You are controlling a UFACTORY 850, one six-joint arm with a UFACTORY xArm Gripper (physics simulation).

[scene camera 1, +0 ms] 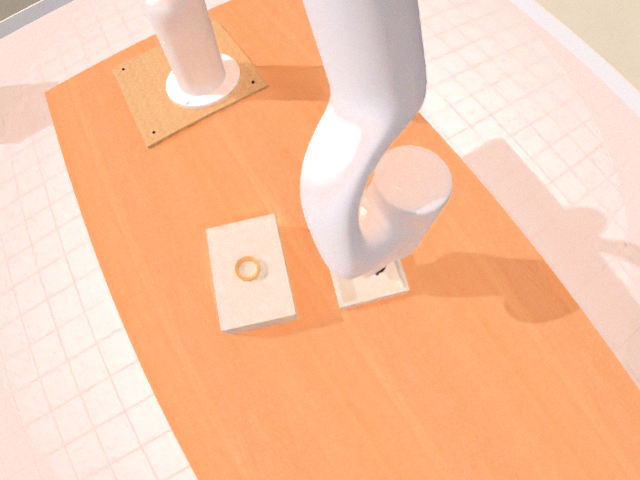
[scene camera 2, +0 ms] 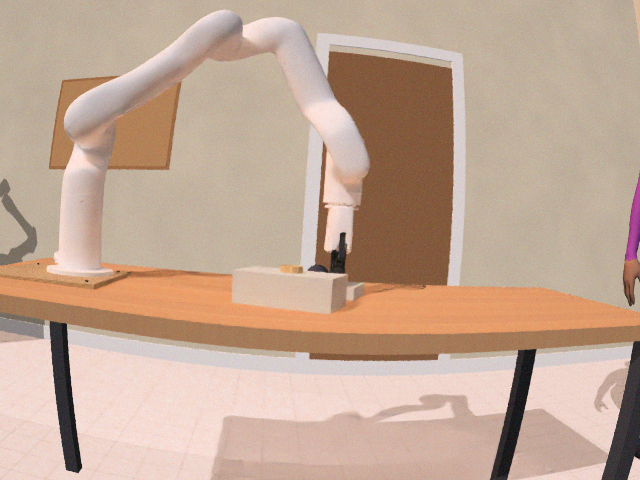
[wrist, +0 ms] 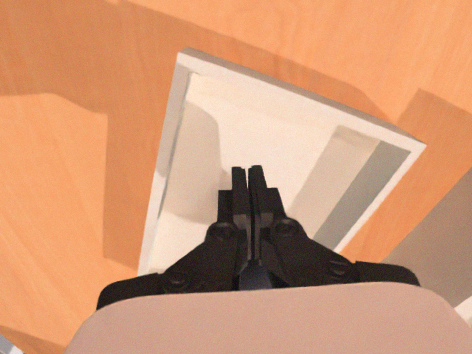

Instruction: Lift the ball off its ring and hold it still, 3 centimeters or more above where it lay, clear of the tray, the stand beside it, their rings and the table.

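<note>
The dark blue ball [scene camera 2: 317,268] shows as a dome above the far edge of the stand, beside the fingers. In the wrist view a small dark blue part of the ball [wrist: 254,279] shows behind the closed fingers, near the palm; the rest is hidden. My gripper [scene camera 2: 337,270] [wrist: 246,187] is shut with its fingers together and nothing between the tips, low over the tray [scene camera 1: 373,299] [scene camera 2: 355,290] [wrist: 300,99]. The ball's ring is hidden. In scene camera 1 the arm covers the ball and part of the tray.
The pale box-shaped stand [scene camera 1: 258,304] [scene camera 2: 286,291] [wrist: 445,260] is beside the tray and taller than it. An orange ring [scene camera 1: 237,269] [scene camera 2: 291,269] lies on its top. The arm's base plate [scene camera 1: 139,103] [scene camera 2: 98,282] is at one end of the wooden table [scene camera 1: 413,387] [scene camera 2: 439,310].
</note>
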